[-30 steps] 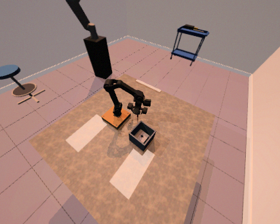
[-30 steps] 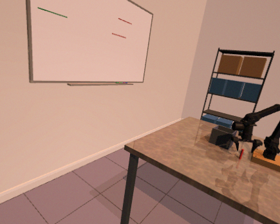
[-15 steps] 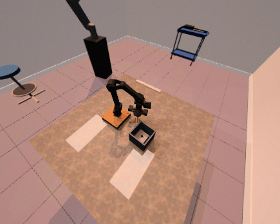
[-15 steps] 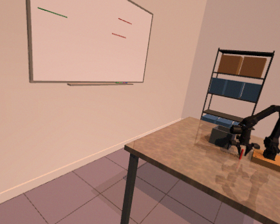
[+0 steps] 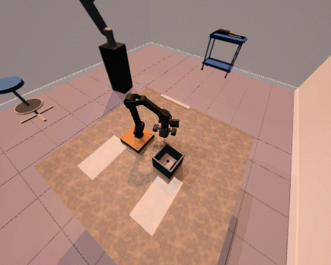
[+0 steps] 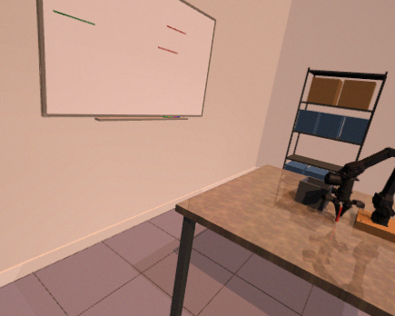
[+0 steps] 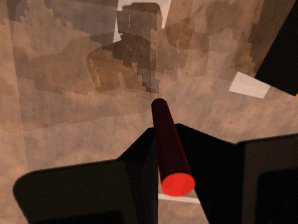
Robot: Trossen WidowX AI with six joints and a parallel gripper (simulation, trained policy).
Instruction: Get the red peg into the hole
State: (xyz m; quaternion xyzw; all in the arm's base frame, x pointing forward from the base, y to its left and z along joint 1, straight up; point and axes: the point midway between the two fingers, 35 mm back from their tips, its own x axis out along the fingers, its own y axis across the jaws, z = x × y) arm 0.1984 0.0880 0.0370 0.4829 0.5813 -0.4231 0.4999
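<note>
Right now the plate is 220 mm to the right of my gripper tip and 120 mm ahead of it. From my gripper tip the other things lie so: red peg 10 mm to the right, 10 mm above.
</note>
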